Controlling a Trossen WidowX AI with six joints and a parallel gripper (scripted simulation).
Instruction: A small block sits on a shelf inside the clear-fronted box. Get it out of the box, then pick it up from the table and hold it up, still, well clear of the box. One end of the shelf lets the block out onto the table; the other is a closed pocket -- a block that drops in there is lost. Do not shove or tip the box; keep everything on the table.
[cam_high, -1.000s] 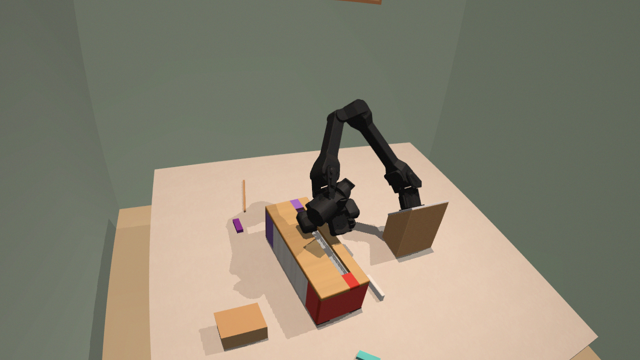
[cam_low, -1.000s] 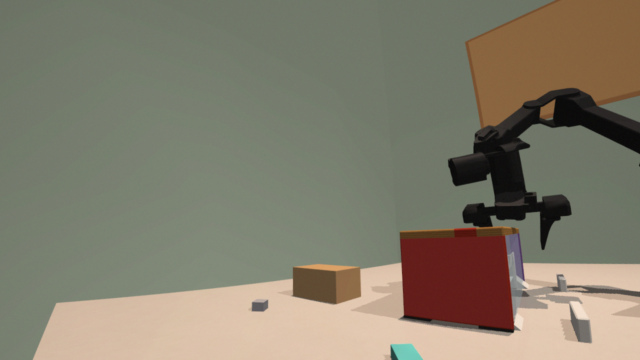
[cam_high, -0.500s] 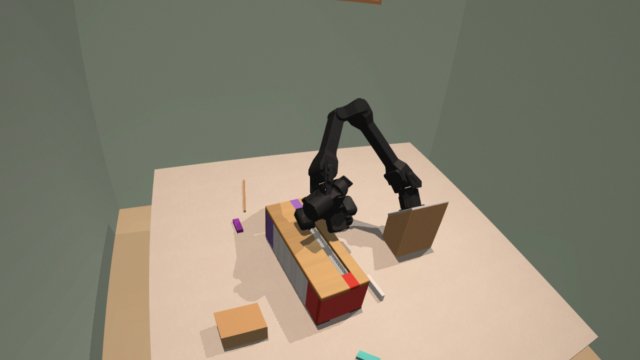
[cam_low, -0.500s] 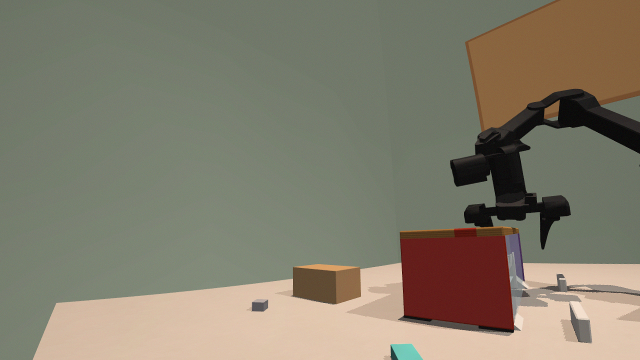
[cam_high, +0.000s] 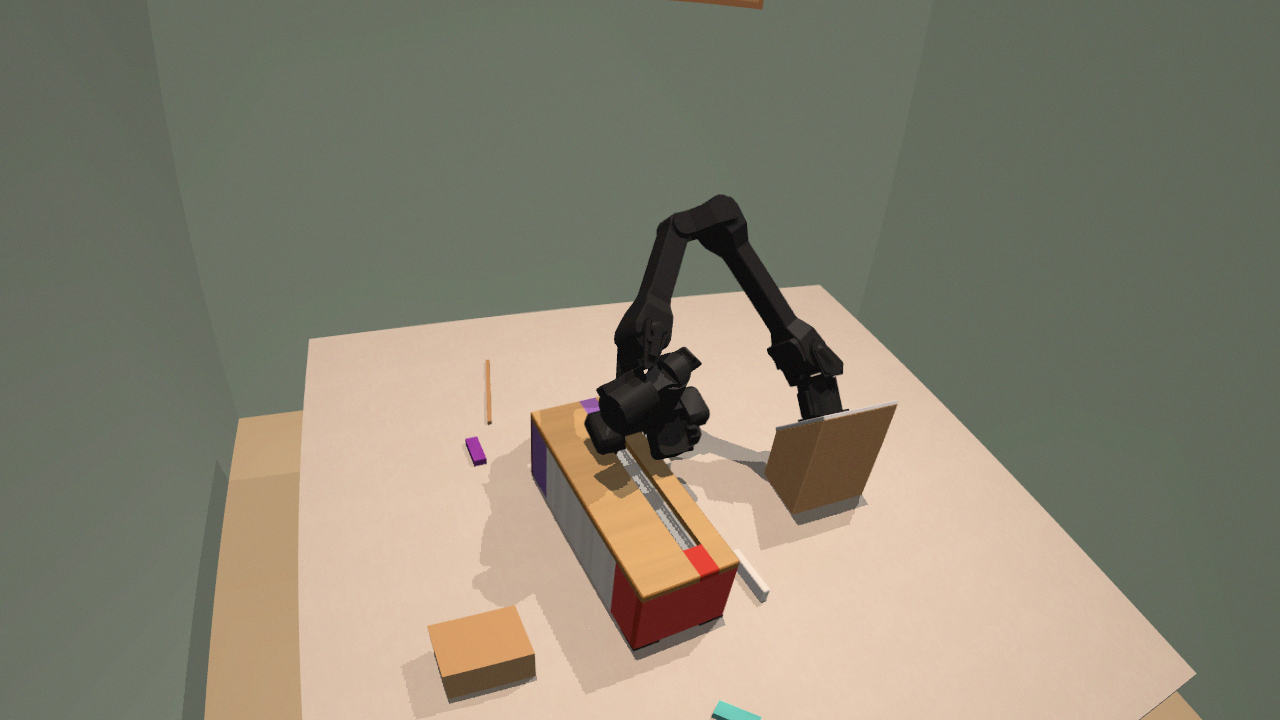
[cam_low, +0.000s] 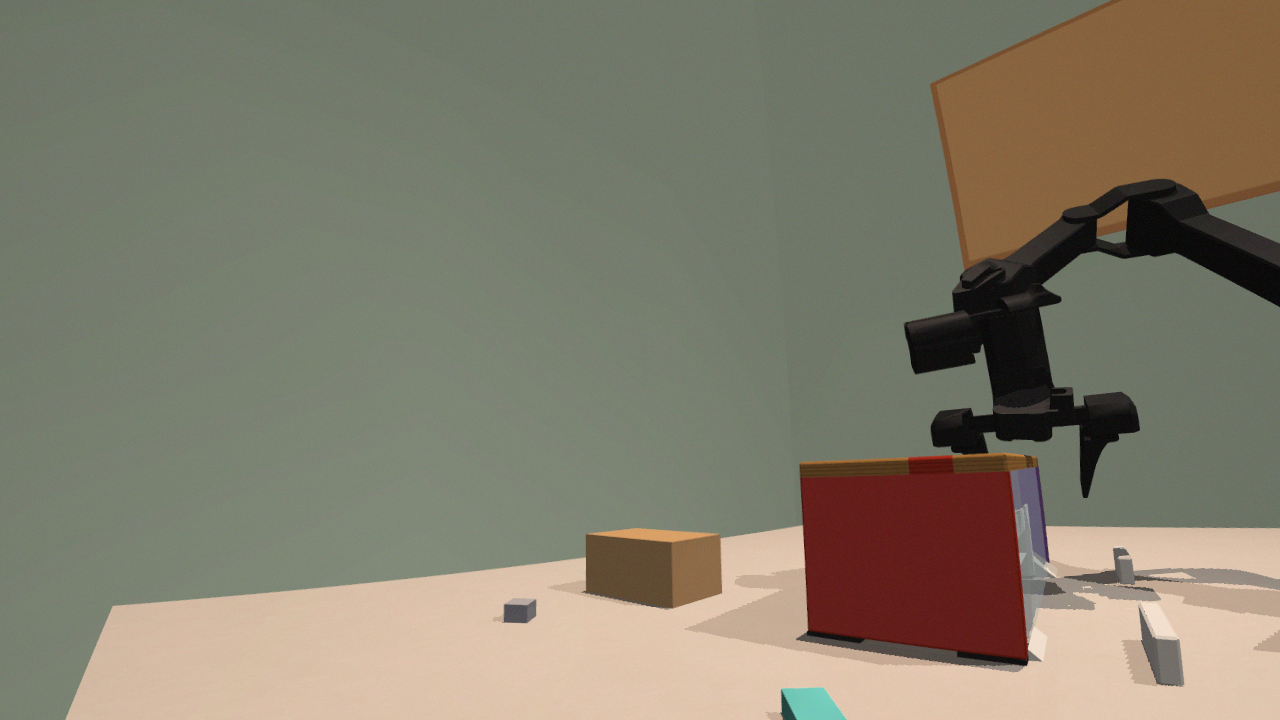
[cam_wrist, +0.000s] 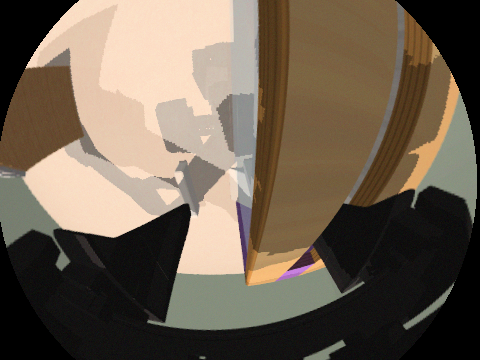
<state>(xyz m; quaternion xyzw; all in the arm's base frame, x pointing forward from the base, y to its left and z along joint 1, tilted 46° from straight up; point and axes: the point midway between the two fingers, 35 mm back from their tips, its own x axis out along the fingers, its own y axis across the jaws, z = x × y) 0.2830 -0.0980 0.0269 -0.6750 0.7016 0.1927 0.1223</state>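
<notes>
The tan block is 6 cm ahead of my gripper tip and 2 cm to the right of it. The rest, counted from my gripper tip: long box: 3 cm ahead, 10 cm to the left, 2 cm below; thin orange stick: 16 cm ahead, 32 cm to the right, 8 cm below; purple block: 23 cm ahead, 15 cm to the right, 8 cm below.
</notes>
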